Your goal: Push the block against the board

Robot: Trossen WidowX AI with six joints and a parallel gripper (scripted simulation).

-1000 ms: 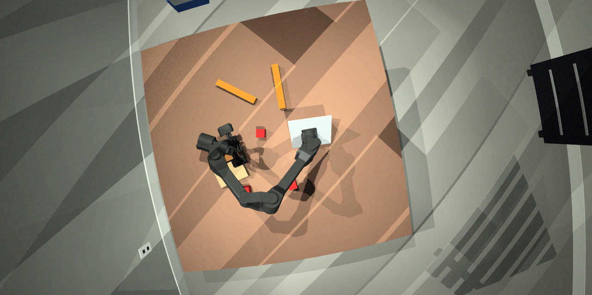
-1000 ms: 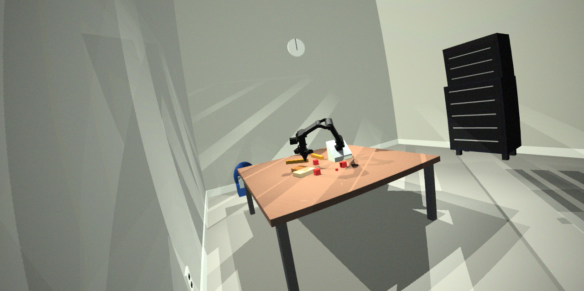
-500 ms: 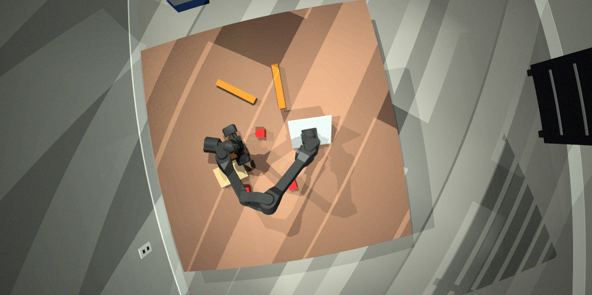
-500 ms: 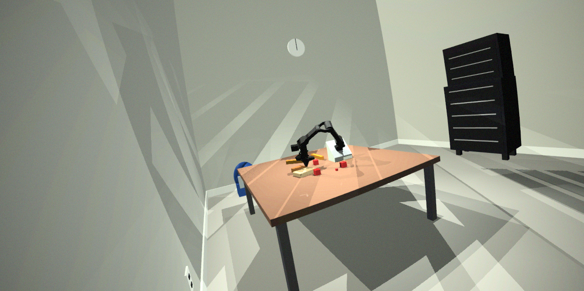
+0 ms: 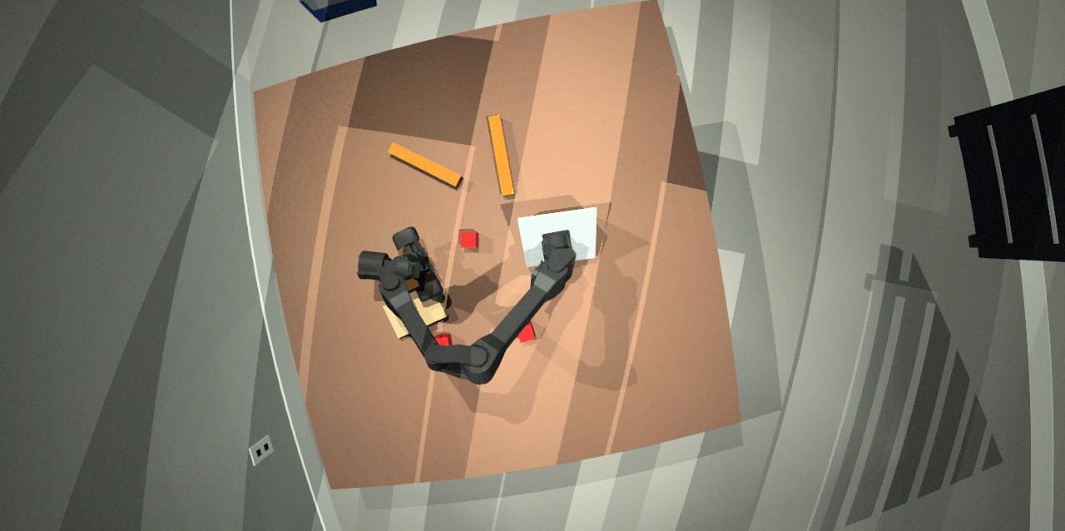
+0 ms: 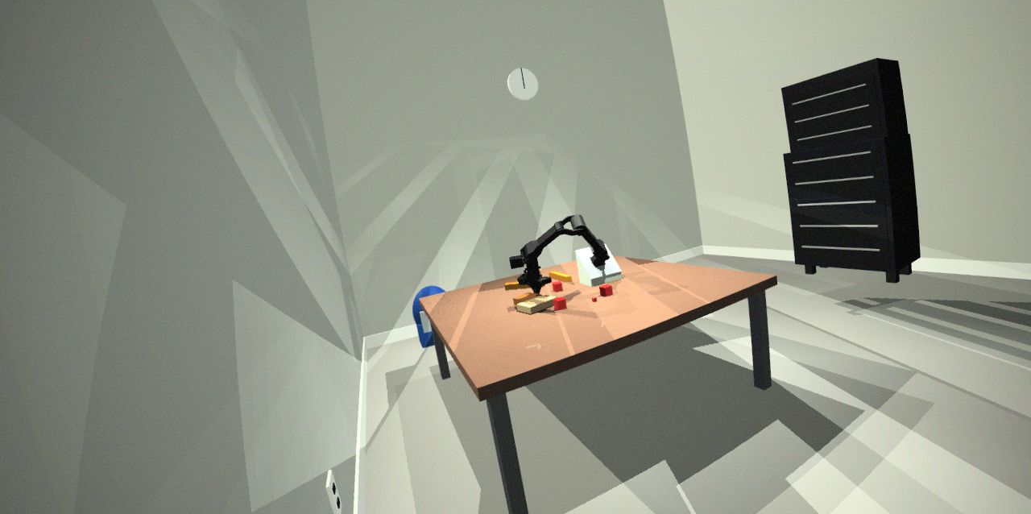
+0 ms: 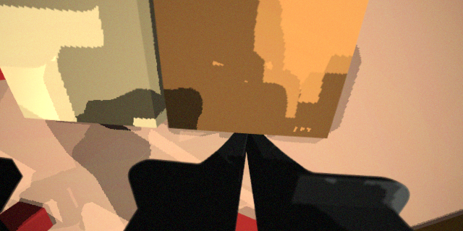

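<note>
Right now the orange square block is 6 cm ahead of my gripper tip, 2 cm to the left of it and 1 cm above it. The rest, counted from my gripper tip: board: 13 cm to the left, 5 cm ahead, 1 cm above.
</note>
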